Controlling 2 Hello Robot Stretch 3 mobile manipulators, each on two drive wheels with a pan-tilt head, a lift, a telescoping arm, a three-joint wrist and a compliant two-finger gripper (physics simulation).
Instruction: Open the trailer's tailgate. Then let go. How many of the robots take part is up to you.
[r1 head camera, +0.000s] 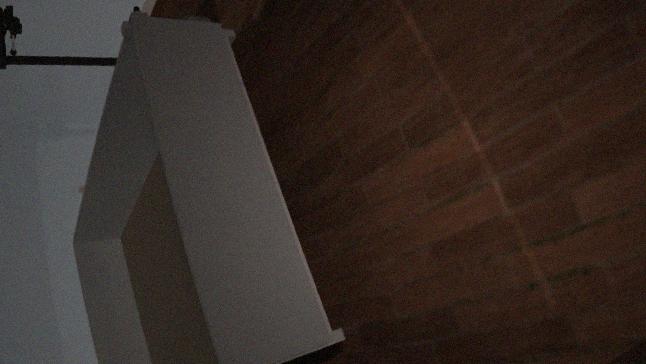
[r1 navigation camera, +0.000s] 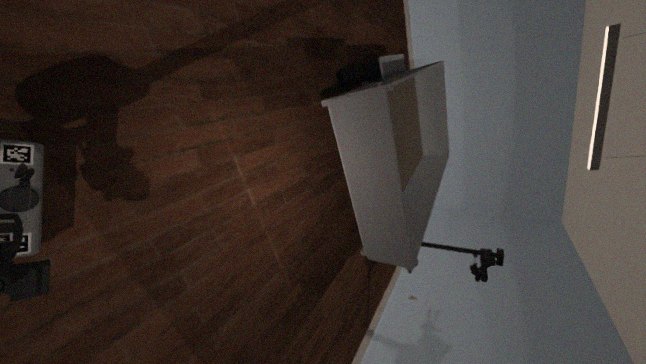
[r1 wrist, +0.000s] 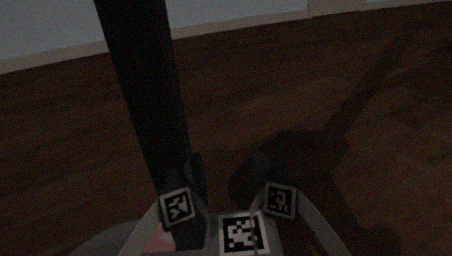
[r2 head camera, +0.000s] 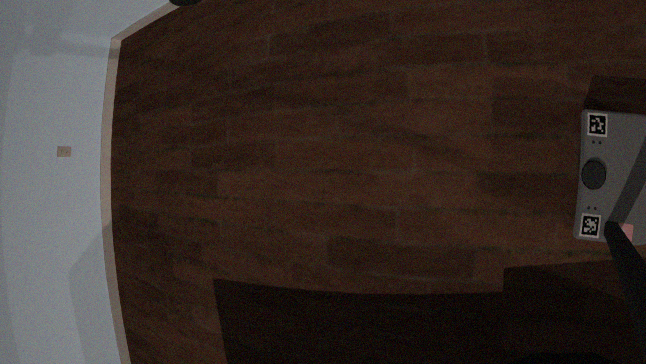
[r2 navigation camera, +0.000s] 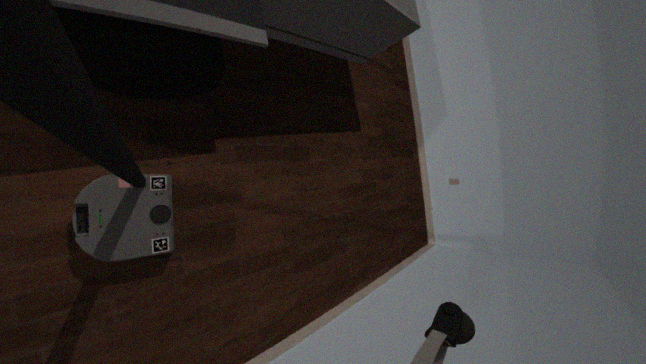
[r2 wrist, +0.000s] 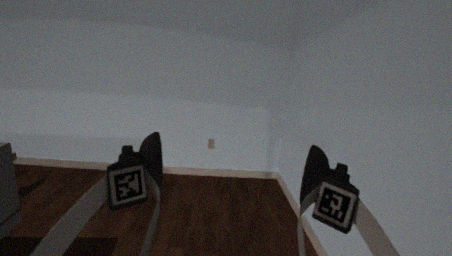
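Observation:
The trailer's tailgate (r1 head camera: 205, 165) (r1 navigation camera: 372, 175) stands upright between the side walls. A small dark latch knob (r1 head camera: 136, 9) (r1 navigation camera: 410, 270) sits at one upper corner. r1's gripper (r1 wrist: 227, 169) is partly open and empty, over r1's own base and away from the trailer. r2's gripper (r2 wrist: 232, 167) is wide open and empty, facing a room corner. The trailer's side (r2 navigation camera: 320, 25) (r2 wrist: 7, 185) stands beside r2; the tailgate does not show in r2's views.
r2's mast (r1 head camera: 65, 61) (r1 navigation camera: 450, 248) rises past the trailer's latch side. A fender (r2 navigation camera: 175, 20) (r1 navigation camera: 392, 65) juts from each long side. r1's base (r1 navigation camera: 30, 200) is in front of the tailgate. Walls (r2 head camera: 55, 210) (r2 navigation camera: 500, 150) enclose r2's side. The room is dim.

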